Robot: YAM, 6 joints.
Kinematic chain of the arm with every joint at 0, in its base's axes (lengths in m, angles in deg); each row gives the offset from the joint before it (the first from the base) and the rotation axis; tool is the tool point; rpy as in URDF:
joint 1: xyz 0 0 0.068 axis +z
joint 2: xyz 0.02 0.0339 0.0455 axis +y
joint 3: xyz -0.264 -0.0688 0 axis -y
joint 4: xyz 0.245 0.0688 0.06 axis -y
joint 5: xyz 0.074 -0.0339 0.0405 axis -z
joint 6: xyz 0.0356 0 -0.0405 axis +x
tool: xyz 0 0 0 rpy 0 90 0
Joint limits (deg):
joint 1: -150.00..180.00
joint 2: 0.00..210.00
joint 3: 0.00..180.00
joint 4: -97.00..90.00
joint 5: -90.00..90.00
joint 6: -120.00..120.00
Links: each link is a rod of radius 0.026 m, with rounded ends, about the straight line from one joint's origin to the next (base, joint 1, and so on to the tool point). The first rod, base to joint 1, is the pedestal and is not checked.
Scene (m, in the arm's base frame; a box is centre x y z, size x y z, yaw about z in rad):
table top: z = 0
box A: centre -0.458 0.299 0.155 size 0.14 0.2 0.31 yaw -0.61
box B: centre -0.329 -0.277 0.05 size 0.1 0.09 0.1 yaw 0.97
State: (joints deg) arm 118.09 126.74 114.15 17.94 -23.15 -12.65
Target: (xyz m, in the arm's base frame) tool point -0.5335 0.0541 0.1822
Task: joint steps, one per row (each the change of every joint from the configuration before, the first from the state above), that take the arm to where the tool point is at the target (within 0.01 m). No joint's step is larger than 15 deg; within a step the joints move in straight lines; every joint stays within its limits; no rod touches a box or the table.
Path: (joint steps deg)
1: 7.58 -3.09 7.12 -7.12 -14.06 0.29
2: 7.59 -3.09 7.12 -7.12 -14.05 0.28
3: 7.58 -3.10 7.12 -7.13 -14.06 0.29
4: 9.37 2.96 -3.77 -14.31 -8.75 -0.11
5: 9.37 2.96 -3.77 -14.31 -8.76 -0.11
6: 3.23 2.43 -7.22 11.38 13.92 -0.16
7: 3.22 2.42 -7.21 11.39 13.91 -0.16
8: 3.22 2.42 -7.22 11.38 13.92 -0.16
9: 3.22 2.42 -7.22 11.38 13.91 -0.16

